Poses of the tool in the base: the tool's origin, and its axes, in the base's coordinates. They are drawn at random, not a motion.
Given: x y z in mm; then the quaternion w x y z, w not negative.
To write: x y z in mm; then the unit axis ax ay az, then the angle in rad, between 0 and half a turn. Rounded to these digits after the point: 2 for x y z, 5 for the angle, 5 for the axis.
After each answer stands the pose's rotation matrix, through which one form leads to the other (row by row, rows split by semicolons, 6 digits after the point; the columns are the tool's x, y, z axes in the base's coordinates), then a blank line. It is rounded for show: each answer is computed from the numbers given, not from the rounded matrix.
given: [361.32 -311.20 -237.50 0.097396 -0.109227 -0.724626 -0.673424]
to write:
[361.32 -311.20 -237.50 -0.10975 -0.72809 -0.67664 2.94649]
-0.957167 0.289475 0.005961; 0.027120 0.069138 0.997238; 0.288264 0.954685 -0.074028

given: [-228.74 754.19 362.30 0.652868 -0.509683 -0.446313 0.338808]
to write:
[-228.74 754.19 362.30 -0.67287 -0.58921 0.44729 1.71886]
0.372027 0.012563 -0.928137; 0.897351 0.250864 0.363083; 0.237398 -0.967941 0.082055

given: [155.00 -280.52 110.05 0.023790 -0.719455 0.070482 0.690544]
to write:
[155.00 -280.52 110.05 -0.71966 0.07050 0.69074 3.09401]
0.036363 -0.134273 -0.990277; -0.068561 -0.988933 0.131573; -0.996984 0.063110 -0.045166

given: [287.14 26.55 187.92 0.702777 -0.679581 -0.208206 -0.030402]
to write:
[287.14 26.55 187.92 -0.95526 -0.29267 -0.04273 1.58301]
0.911452 0.325717 -0.251324; 0.240254 0.074491 0.967848; 0.333966 -0.942528 -0.010360

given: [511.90 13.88 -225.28 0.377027 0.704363 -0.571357 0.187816]
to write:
[511.90 13.88 -225.28 0.76048 -0.61688 0.20278 2.36842]
0.276553 -0.946509 -0.166253; -0.663262 -0.062804 -0.745748; 0.695415 0.316508 -0.645152

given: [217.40 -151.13 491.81 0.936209 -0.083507 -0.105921 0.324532]
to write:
[217.40 -151.13 491.81 -0.23761 -0.30139 0.92342 0.71823]
0.766920 -0.589969 -0.252530; 0.625349 0.775411 0.087610; 0.144127 -0.225109 0.963615

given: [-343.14 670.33 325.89 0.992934 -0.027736 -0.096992 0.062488]
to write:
[-343.14 670.33 325.89 -0.23373 -0.81736 0.52659 0.23789]
0.973376 -0.118713 -0.196080; 0.129473 0.990652 0.042958; 0.189147 -0.067202 0.979647

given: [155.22 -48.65 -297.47 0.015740 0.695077 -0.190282 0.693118]
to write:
[155.22 -48.65 -297.47 0.69516 -0.19031 0.69320 3.11011]
-0.033240 -0.286341 0.957551; -0.242702 -0.927090 -0.285657; 0.969531 -0.241895 -0.038679

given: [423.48 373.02 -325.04 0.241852 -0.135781 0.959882 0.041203]
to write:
[423.48 373.02 -325.04 -0.13994 0.98925 0.04246 2.65304]
-0.846142 -0.280598 0.453110; -0.240737 0.959732 0.144778; -0.475488 0.013422 -0.879620

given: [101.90 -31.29 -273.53 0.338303 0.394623 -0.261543 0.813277]
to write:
[101.90 -31.29 -273.53 0.41935 -0.27793 0.86423 2.45137]
-0.459648 -0.756690 0.464914; 0.343846 -0.634293 -0.692418; 0.818837 -0.158409 0.551736

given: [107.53 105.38 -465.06 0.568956 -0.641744 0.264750 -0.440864]
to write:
[107.53 105.38 -465.06 -0.78036 0.32194 -0.53609 1.93112]
0.471093 0.161861 0.867106; -0.841468 -0.212393 0.496811; 0.264581 -0.963686 0.036144

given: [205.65 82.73 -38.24 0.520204 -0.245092 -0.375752 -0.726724]
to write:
[205.65 82.73 -38.24 -0.28698 -0.43997 -0.85092 2.04741]
-0.338635 0.940277 -0.034707; -0.571902 -0.176396 0.801132; 0.747164 0.291140 0.597481

